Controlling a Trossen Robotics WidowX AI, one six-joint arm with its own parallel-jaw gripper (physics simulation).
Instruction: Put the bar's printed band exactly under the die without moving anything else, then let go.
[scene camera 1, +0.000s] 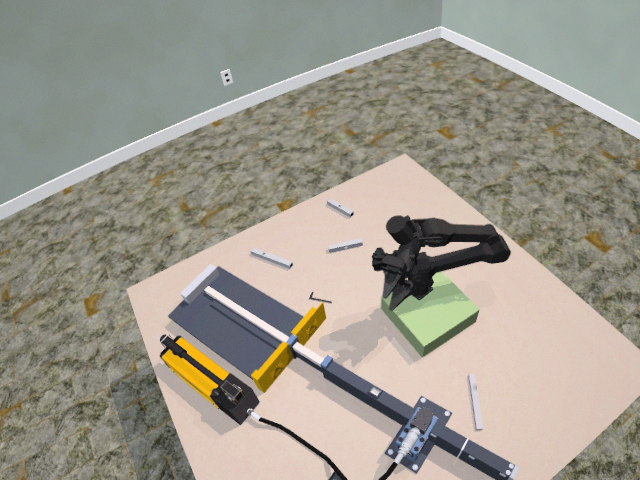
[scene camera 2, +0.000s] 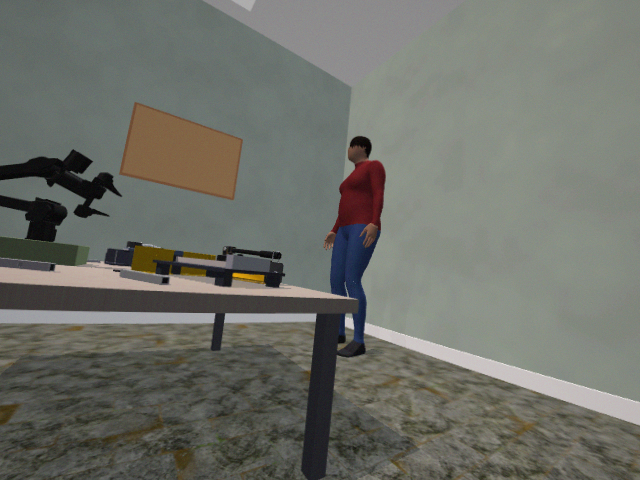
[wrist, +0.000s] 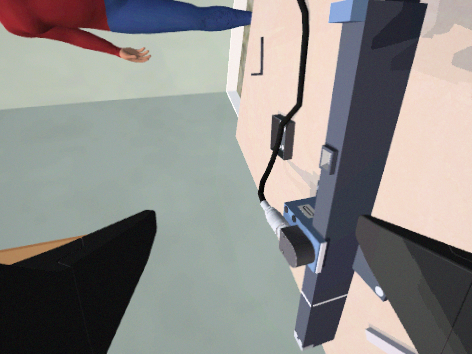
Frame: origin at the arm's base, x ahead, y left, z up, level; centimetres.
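Seen in the pictures: gripper, between the fingertips: (scene camera 1: 387, 304) (scene camera 2: 115, 206) (wrist: 257, 222); arm's base, origin of its link: (scene camera 1: 419, 288) (scene camera 2: 39, 240).
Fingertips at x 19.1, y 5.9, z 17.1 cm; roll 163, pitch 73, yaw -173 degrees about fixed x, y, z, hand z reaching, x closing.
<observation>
Offsets run from my fingertips to a thing's top centre. "*": to the spot under its first point. Level surfaces: height alone.
My gripper (scene camera 1: 388, 301) (scene camera 2: 115, 205) (wrist: 257, 222) is open and empty, held in the air above the edge of the green block. A long pale bar (scene camera 1: 248, 314) lies over the dark tray and runs through the yellow plates to the dark beam @(* dx +16.2, dy +5.7, dz -16.7 cm) (scene camera 1: 357, 383) (wrist: 370, 100). A blue collar @(* dx +22.3, dy -16.4, dz -15.0 cm) (scene camera 1: 292, 340) surrounds the bar at the plates, and another blue collar (scene camera 1: 326, 362) is at the beam's mouth. A blue head with a dark round cap @(* dx +10.6, dy +25.6, dz -12.3 cm) (scene camera 1: 424, 417) (wrist: 297, 247) sits on the beam. A thin white line @(* dx +8.0, dy +37.1, dz -16.7 cm) (scene camera 1: 462, 448) (wrist: 330, 300) crosses the beam near its end. I cannot tell which part is the die or the printed band.
The green block (scene camera 1: 444, 315) (scene camera 2: 46, 251) stands under the arm. A yellow hand pump @(* dx +51.8, dy -25.8, dz -15.9 cm) (scene camera 1: 193, 376) with a black hose @(* dx +37.1, dy +5.5, dz -23.1 cm) (scene camera 1: 299, 436) (wrist: 302, 60) lies beside the dark tray @(dz -19.3 cm) (scene camera 1: 206, 330). Several loose grey bars and a hex key @(dx +3.6, dy -28.5, dz -23.7 cm) (scene camera 1: 320, 299) lie on the table @(dz -24.3 cm) (scene camera 1: 289, 413).
</observation>
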